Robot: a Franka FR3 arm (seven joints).
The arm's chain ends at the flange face. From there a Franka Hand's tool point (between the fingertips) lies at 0.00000 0.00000 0.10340 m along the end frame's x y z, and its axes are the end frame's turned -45 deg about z.
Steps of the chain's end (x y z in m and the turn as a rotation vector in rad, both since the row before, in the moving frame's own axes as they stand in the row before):
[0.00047, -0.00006, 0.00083, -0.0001, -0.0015, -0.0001]
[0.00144, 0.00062, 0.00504, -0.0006, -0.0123, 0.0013]
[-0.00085, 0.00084, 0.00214, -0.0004, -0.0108, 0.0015]
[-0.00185, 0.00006, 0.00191, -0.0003, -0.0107, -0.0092]
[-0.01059, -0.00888, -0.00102, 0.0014, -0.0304, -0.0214]
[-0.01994, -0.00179, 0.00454, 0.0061, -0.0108, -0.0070]
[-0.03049, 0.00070, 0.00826, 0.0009, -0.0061, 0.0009]
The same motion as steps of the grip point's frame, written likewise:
[0.00026, 0.00019, 0.00083, 0.0010, -0.0011, -0.0001]
[-0.00036, 0.00060, 0.00503, 0.0083, -0.0091, 0.0013]
[-0.00201, -0.00077, 0.00213, 0.0074, -0.0079, 0.0015]
[-0.00216, -0.00202, 0.00190, 0.0074, -0.0078, -0.0092]
[-0.00335, -0.01607, -0.00107, 0.0225, -0.0205, -0.0214]
[-0.01318, -0.01660, 0.00453, 0.0120, -0.0033, -0.0070]
[-0.02243, -0.02158, 0.00826, 0.0049, -0.0037, 0.0009]

